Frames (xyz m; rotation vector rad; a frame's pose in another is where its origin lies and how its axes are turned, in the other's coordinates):
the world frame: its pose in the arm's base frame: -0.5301 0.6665 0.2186 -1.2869 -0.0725 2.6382
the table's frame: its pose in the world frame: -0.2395 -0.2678 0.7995 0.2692 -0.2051 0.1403
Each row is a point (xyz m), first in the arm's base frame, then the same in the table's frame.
Working: the arm's base frame: its pose in the table's frame: -0.2516 0.4871 -1.5338 0.9655 -0.3424 -2.7693

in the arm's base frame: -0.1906 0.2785 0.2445
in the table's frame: -0.2306 0.3066 -1.1588
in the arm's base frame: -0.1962 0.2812 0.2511
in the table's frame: -0.2302 0.3064 -1.1498
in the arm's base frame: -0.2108 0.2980 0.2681
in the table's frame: -0.2280 0.2967 -1.1236
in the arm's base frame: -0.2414 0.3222 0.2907
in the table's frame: -0.2162 0.2847 -1.0818
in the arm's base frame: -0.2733 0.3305 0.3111
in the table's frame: -0.2036 0.2880 -1.0452
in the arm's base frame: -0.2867 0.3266 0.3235
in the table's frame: -0.2015 0.2970 -1.0290
